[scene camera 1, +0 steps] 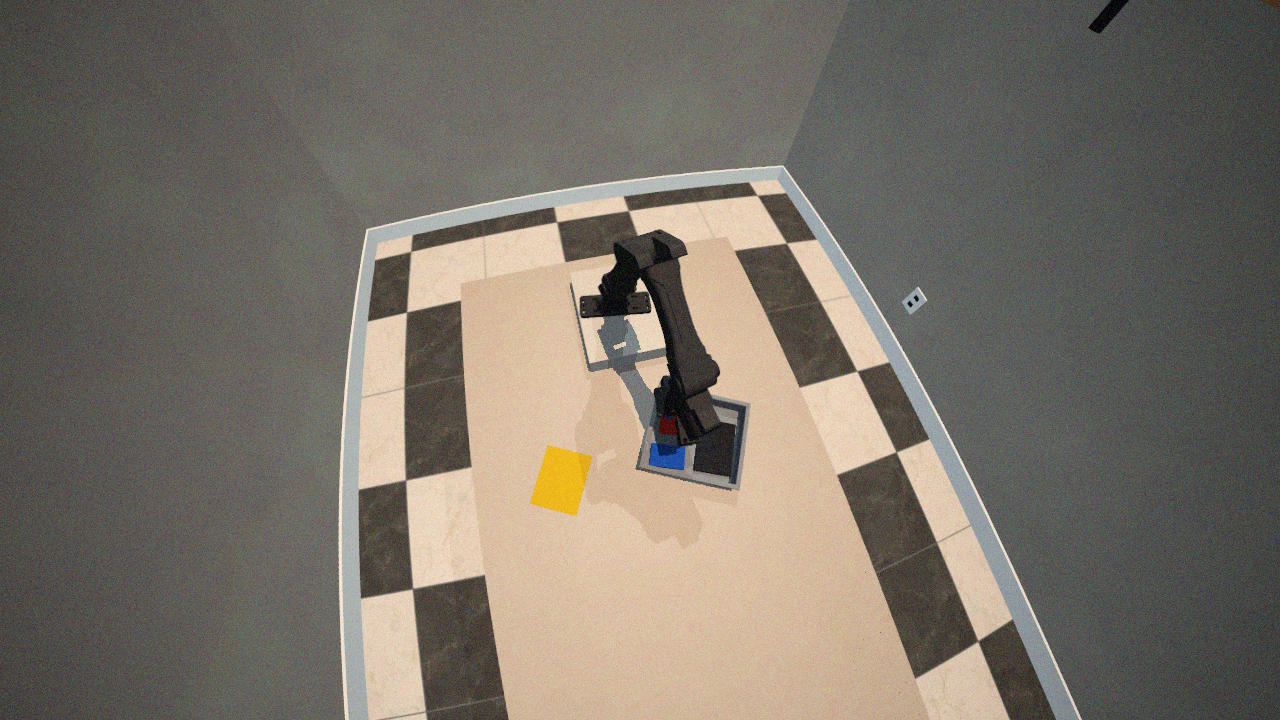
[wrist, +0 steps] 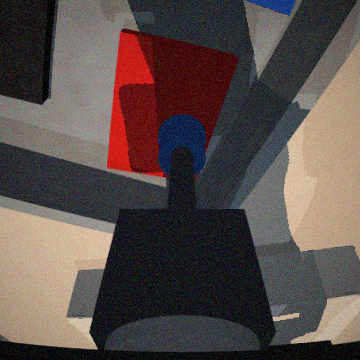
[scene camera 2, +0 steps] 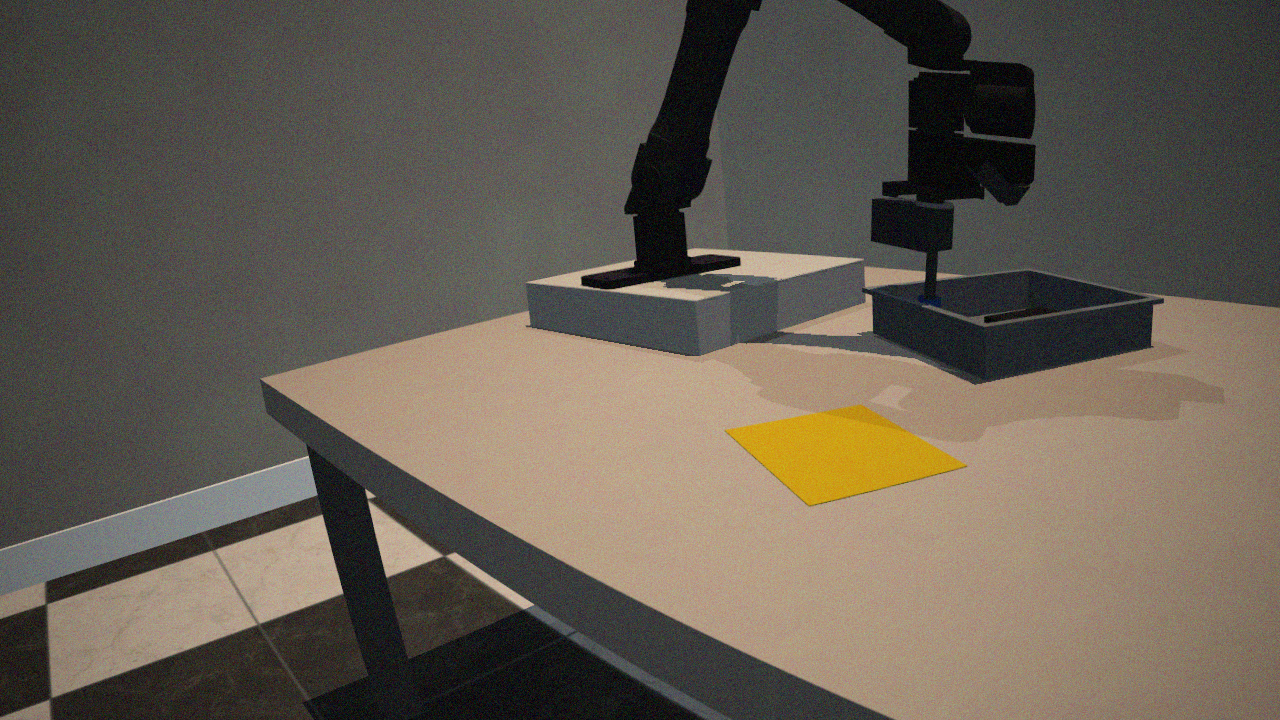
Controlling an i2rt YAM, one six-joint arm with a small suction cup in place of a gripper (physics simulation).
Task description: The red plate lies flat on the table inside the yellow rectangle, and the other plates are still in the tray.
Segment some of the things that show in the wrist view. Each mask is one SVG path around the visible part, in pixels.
My suction cup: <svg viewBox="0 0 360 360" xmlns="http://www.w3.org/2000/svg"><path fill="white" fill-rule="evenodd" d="M0 340L0 360L360 360L360 341L266 349L275 334L275 327L245 210L196 209L194 175L203 168L206 160L204 151L206 136L201 122L187 114L176 114L168 117L162 122L158 130L158 163L160 168L169 175L167 208L119 208L89 328L89 334L97 349L48 346Z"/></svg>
A red plate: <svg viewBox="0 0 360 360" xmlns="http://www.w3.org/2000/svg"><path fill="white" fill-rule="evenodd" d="M122 28L119 34L107 168L169 178L169 175L160 168L158 163L159 145L157 136L160 125L165 119L176 114L187 114L195 117L201 122L205 130L206 141L204 151L206 151L238 58L235 54Z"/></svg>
A black plate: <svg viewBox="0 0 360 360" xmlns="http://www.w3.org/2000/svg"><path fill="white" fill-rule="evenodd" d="M0 0L0 95L42 104L48 97L55 0Z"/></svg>
